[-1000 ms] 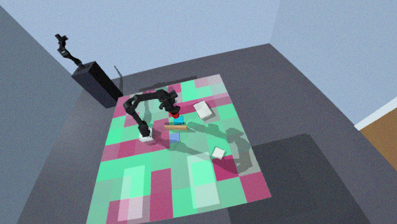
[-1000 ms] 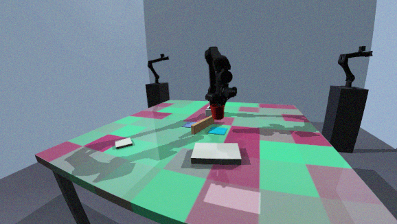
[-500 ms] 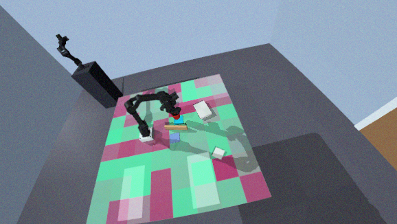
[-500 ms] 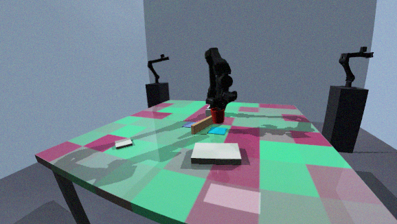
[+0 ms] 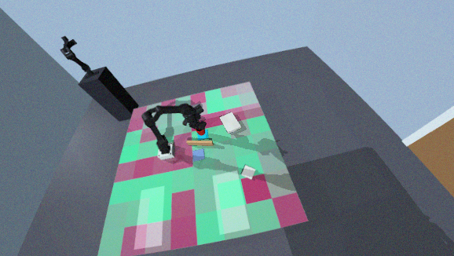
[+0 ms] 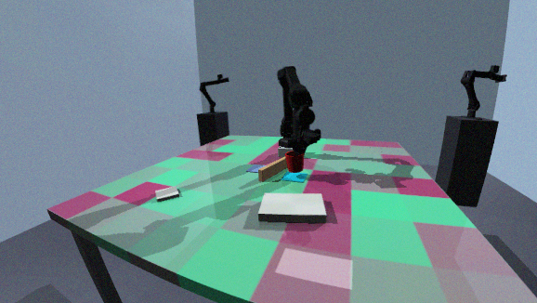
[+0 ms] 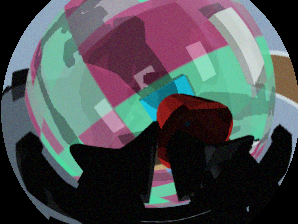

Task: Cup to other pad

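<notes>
Right now the wooden bar is 11 cm to the right of my gripper tip and 5 cm below it. The rest, counted from my gripper tip: dark blue pad: 20 cm to the right, 7 cm below, 2 cm behind; then red cup: 3 cm ahead, 2 cm to the right.
</notes>
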